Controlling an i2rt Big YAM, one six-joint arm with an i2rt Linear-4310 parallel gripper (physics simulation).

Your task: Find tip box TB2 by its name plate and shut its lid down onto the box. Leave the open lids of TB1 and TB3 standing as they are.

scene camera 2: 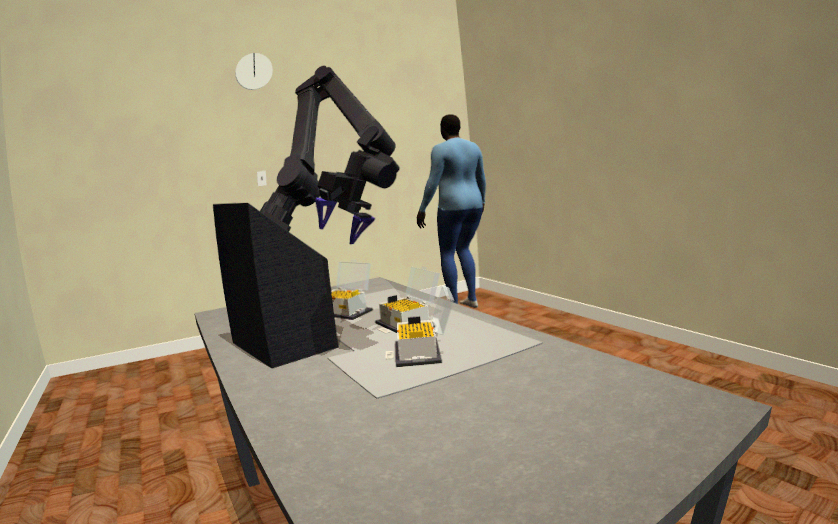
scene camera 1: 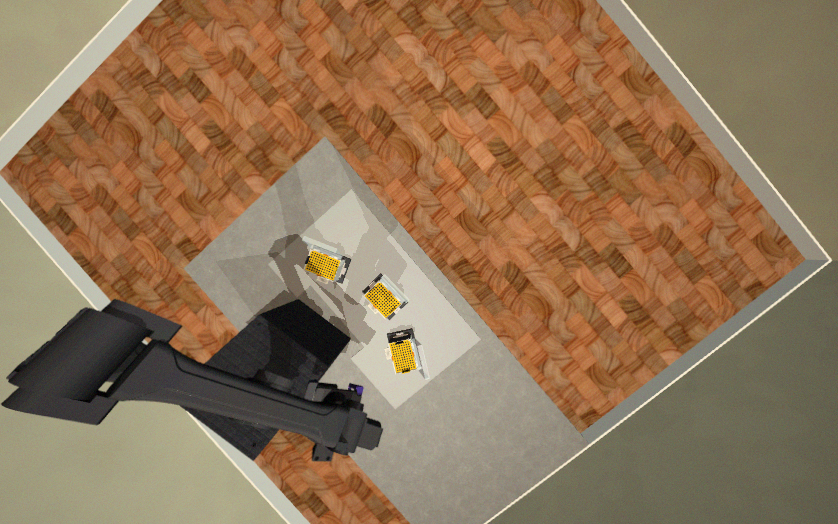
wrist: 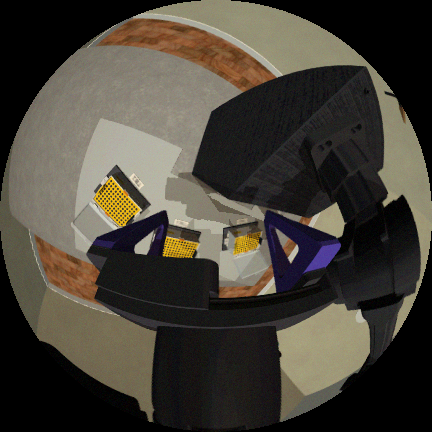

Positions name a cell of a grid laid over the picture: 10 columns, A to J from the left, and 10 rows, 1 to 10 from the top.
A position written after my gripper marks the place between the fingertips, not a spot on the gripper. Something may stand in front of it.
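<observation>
I can see my gripper (scene camera 2: E5) in scene camera 2, and there's my gripper (scene camera 1: D8) again in scene camera 1, plus my gripper (wrist: E5) in the wrist view. There's also a pale mat (scene camera 1: E5), and I see the pale mat (scene camera 2: F7) in scene camera 2 and the pale mat (wrist: D4) in the wrist view.
</observation>
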